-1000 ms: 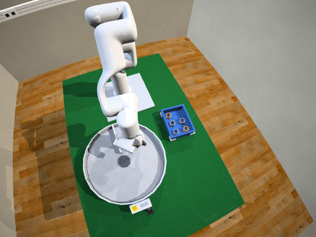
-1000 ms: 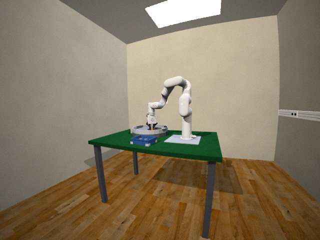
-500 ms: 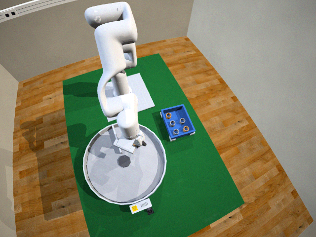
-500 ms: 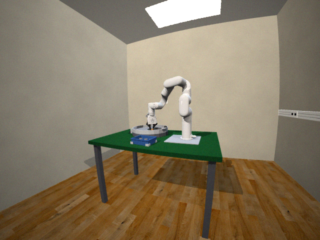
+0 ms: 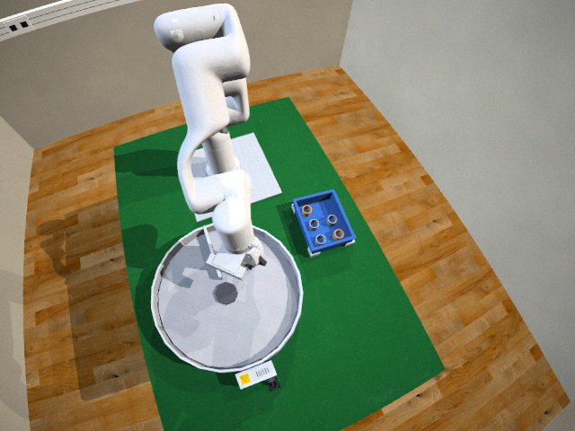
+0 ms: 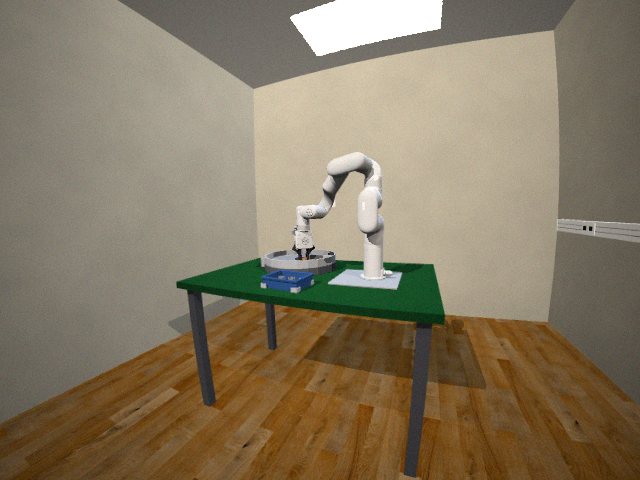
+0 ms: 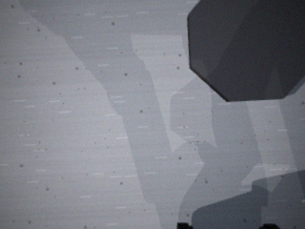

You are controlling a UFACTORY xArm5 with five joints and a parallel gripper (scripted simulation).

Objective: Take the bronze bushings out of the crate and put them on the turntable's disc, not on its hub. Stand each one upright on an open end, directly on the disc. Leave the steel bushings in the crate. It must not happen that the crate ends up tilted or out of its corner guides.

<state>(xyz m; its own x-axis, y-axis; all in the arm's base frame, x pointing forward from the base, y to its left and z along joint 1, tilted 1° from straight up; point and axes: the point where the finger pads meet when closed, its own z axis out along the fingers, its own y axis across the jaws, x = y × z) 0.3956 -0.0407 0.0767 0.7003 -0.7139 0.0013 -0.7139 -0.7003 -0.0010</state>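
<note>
My hand is 28 cm to the right of the blue crate, 6 cm above it and 5 cm past it. Also, from my hand: grey turntable disc: 8 cm to the right, 6 cm ahead, 3 cm below.
</note>
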